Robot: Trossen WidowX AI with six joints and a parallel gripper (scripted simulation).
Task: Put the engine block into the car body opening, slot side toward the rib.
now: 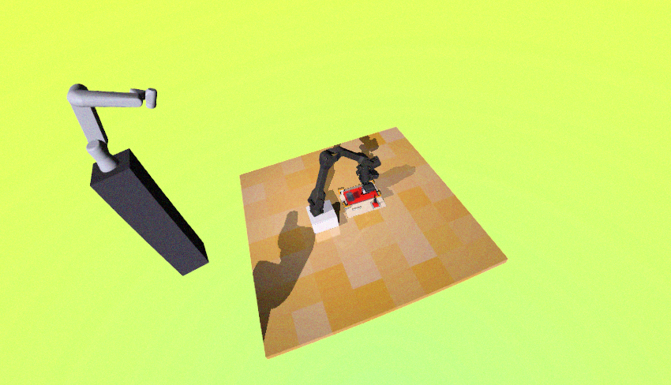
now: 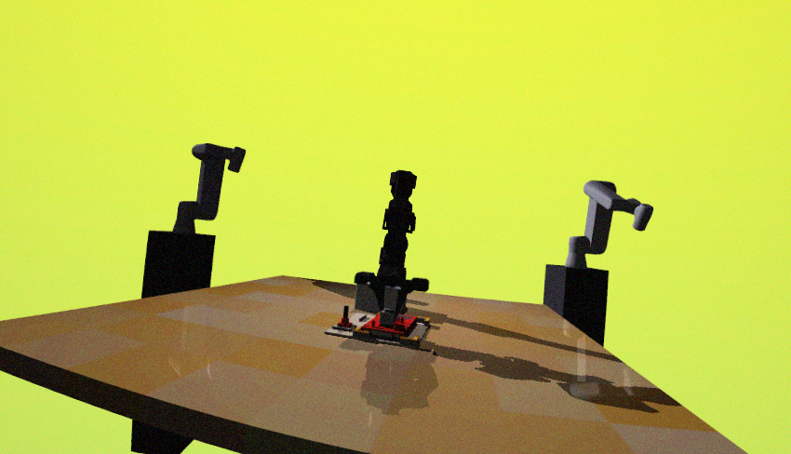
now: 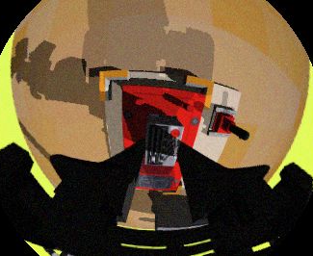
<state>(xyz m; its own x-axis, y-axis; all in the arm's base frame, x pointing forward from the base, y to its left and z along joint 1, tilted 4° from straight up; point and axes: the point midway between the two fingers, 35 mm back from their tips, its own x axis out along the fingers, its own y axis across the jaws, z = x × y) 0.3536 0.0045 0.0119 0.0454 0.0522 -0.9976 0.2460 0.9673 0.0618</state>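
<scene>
Right now the engine block is 1 cm below my gripper tip. The rest, counted from my gripper tip: pale base plate 4 cm behind, 4 cm below; then black post 1 cm behind, 11 cm to the right, 2 cm below.
</scene>
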